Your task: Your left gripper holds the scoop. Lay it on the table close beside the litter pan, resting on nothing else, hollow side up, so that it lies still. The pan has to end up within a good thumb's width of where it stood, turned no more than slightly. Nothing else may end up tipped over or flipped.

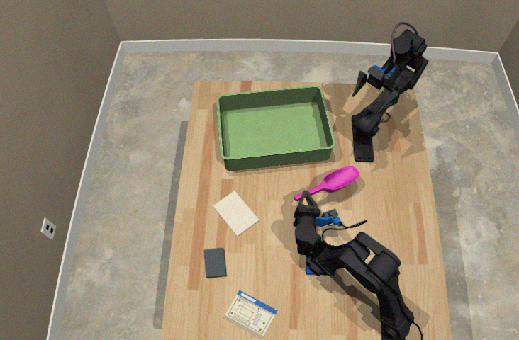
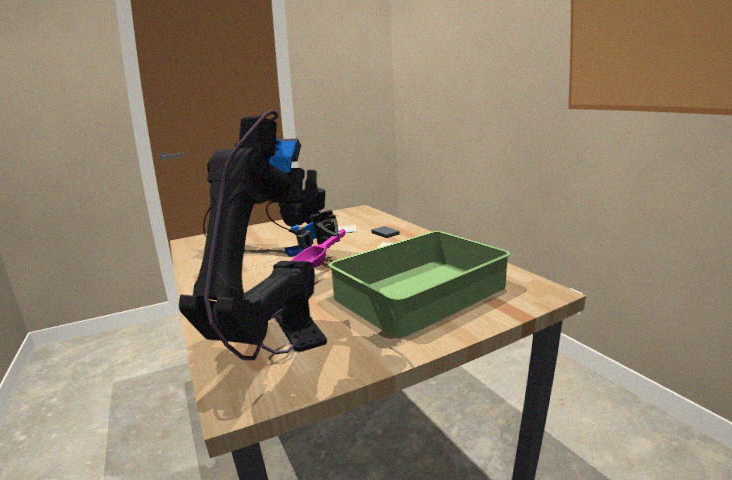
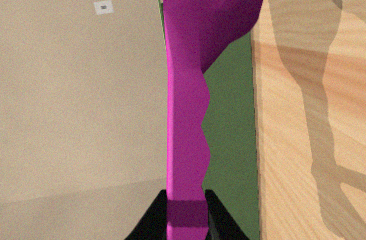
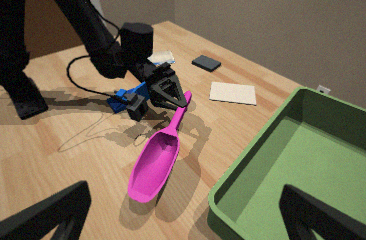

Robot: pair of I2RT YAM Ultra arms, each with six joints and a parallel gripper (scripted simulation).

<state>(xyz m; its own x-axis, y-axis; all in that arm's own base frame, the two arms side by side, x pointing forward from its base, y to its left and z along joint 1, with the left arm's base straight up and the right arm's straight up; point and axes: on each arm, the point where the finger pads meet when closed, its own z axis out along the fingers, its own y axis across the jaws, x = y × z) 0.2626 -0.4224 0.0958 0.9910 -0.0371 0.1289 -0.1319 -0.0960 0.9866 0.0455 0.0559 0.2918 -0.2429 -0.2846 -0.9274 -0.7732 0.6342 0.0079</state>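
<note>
The magenta scoop is 7 cm behind my left hand, 3 cm to the right of it and 2 cm below it. The rest, counted from my left hand: blue box: 4 cm behind, 21 cm to the left, 9 cm below; green litter pan: 8 cm ahead, 29 cm to the right, 6 cm below; dark grey box: 30 cm ahead, 19 cm to the left, 9 cm below.
</note>
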